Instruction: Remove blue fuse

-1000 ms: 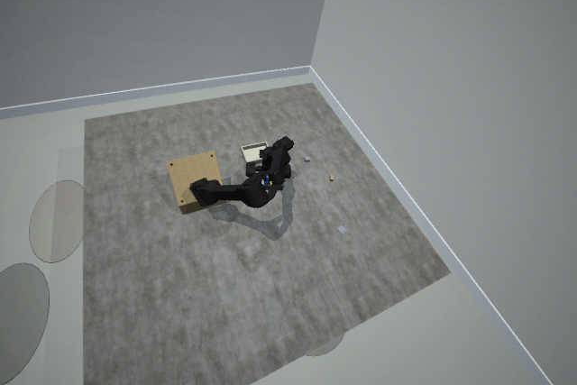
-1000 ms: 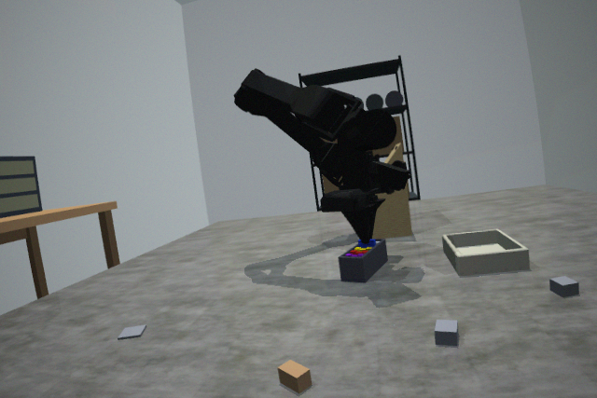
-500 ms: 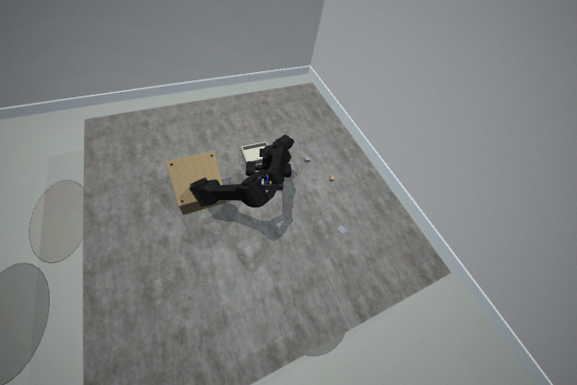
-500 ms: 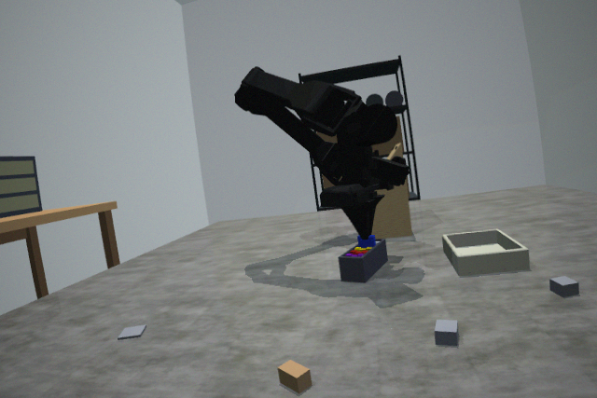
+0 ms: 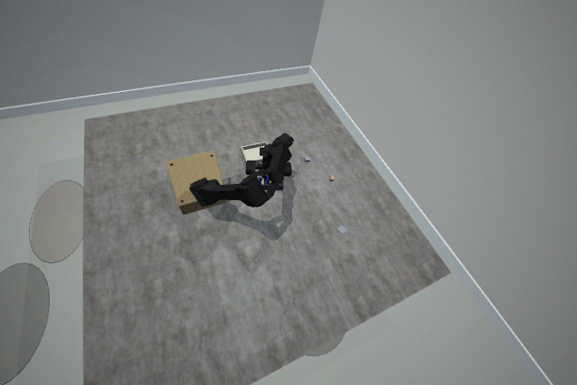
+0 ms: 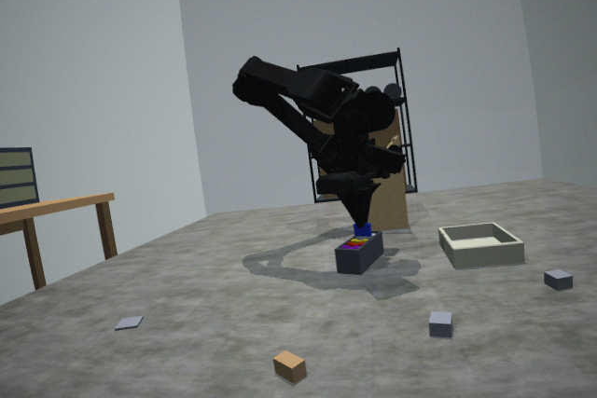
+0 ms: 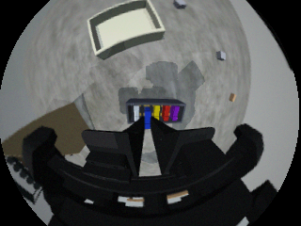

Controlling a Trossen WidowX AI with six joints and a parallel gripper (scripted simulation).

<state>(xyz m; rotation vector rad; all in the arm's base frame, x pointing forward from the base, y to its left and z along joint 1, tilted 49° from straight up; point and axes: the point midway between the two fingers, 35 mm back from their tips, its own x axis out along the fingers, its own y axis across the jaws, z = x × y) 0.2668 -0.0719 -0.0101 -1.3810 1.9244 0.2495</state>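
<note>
My gripper tip is now 18 cm to the right of the beige tray, 6 cm above it and 4 cm short of it. Also, from my gripper tip: flat grey tile 33 cm to the right, 19 cm ahead, 6 cm below; then blue fuse 1 cm below.
</note>
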